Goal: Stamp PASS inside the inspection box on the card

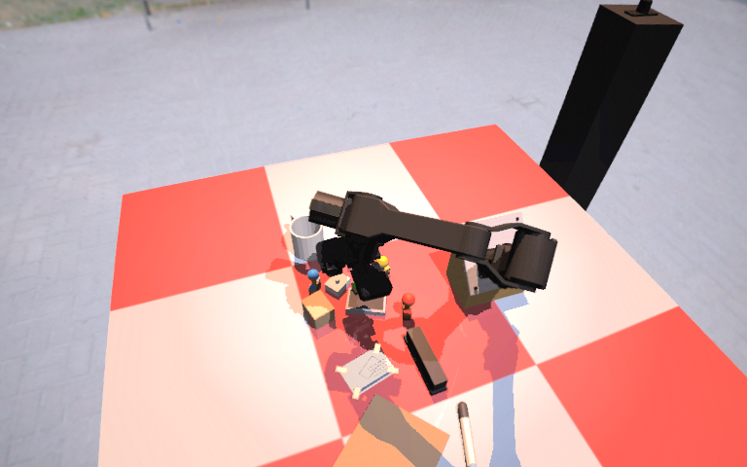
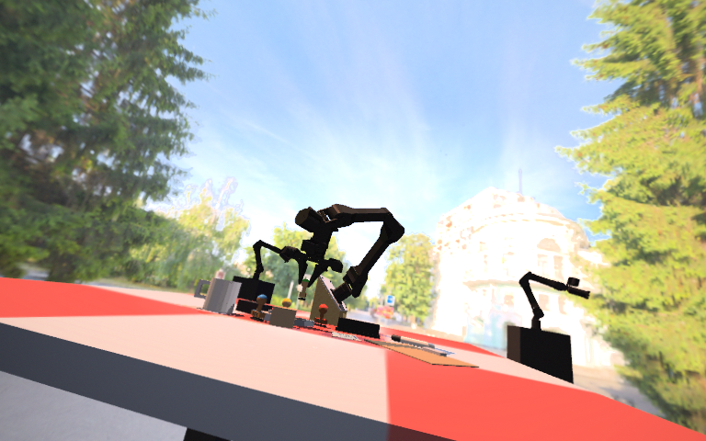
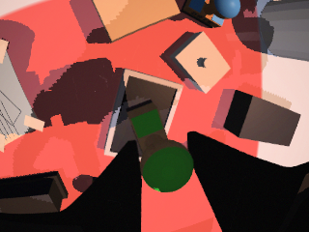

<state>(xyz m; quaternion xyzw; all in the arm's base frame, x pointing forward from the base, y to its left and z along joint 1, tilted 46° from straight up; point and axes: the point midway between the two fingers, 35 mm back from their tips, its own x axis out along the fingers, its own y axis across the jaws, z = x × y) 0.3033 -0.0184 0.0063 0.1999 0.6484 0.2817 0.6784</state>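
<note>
My gripper tip is now 20 mm past the ink pad and 110 mm above it. Also, from my gripper tip: red-knobbed stamp: 110 mm behind, 40 mm to the left, 90 mm below; green-knobbed PASS stamp: 10 mm behind, 20 mm below; tan block: 90 mm ahead, 90 mm below.
</note>
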